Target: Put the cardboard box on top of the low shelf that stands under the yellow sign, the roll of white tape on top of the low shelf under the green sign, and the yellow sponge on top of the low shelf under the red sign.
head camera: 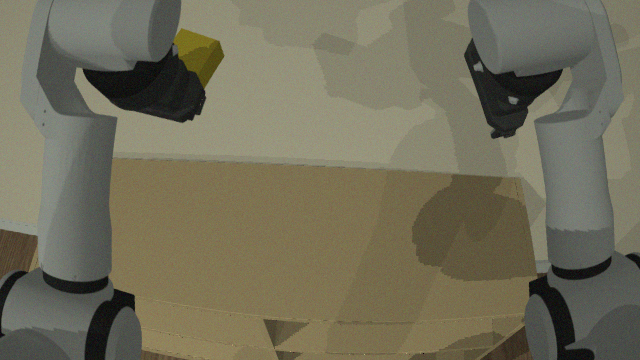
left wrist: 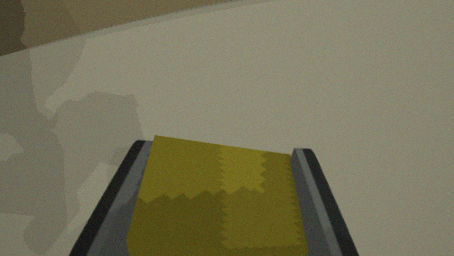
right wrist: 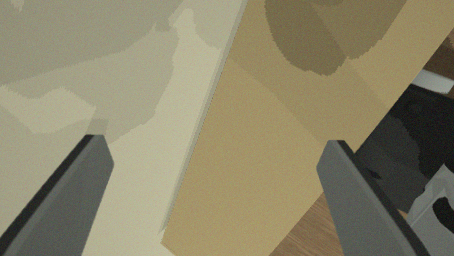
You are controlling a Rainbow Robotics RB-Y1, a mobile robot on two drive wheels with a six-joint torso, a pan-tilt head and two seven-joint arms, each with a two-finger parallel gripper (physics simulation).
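Places are measured from the robot's base along level axes (x left, y back, z up), in metres.
Pixels of known places: left gripper, between the fingertips: (head camera: 169, 107) (left wrist: 223, 159); right gripper, between the fingertips: (head camera: 484, 96) (right wrist: 217, 152).
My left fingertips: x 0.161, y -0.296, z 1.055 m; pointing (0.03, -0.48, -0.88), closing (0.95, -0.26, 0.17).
Note:
Behind a point stands the place of what it marks.
A yellow sponge (head camera: 207, 52) @[z 1.116, x 0.104, y -0.325 m] (left wrist: 220, 200) @[z 1.075, x 0.162, y -0.279 m] is between the fingers of my left gripper (head camera: 192, 82) (left wrist: 223, 159) @[z 1.055, x 0.161, y -0.296 m], which is shut on it. In the head view it shows against the wall, above the back edge of a low wooden shelf (head camera: 250, 240) @[z 0.611, x 0.102, y -0.353 m] (left wrist: 125, 12) @[z 0.611, x -0.069, y -0.503 m] (right wrist: 240, 175) @[z 0.611, x 0.105, y -0.385 m]. My right gripper (head camera: 487, 92) @[z 1.058, x -0.254, y -0.292 m] (right wrist: 217, 152) @[z 1.058, x -0.254, y -0.292 m] is open and empty, at the upper right of the head view. Its fingers are wide apart in the right wrist view, with the shelf top and wall behind them. The signs, the cardboard box and the white tape do not show, so I cannot tell which sign this shelf stands under.
A pale wall (head camera: 300, 110) @[z 0.756, x -0.014, y -0.567 m] (left wrist: 375, 100) @[z 0.905, x 0.391, y -0.622 m] (right wrist: 50, 165) @[z 1.008, x -0.055, y -0.562 m] runs along the shelf's back edge, with shadows on it. Shelf compartments show along the bottom of the head view. Wooden floor (head camera: 15, 255) @[z 0.001, x 1.315, y -0.615 m] (right wrist: 310, 225) @[z 0.002, x 0.668, y -0.040 m] lies beside the shelf. Part of my dark base (right wrist: 395, 155) @[z 0.191, x 0.012, y 0.049 m] is at the right wrist view's right edge.

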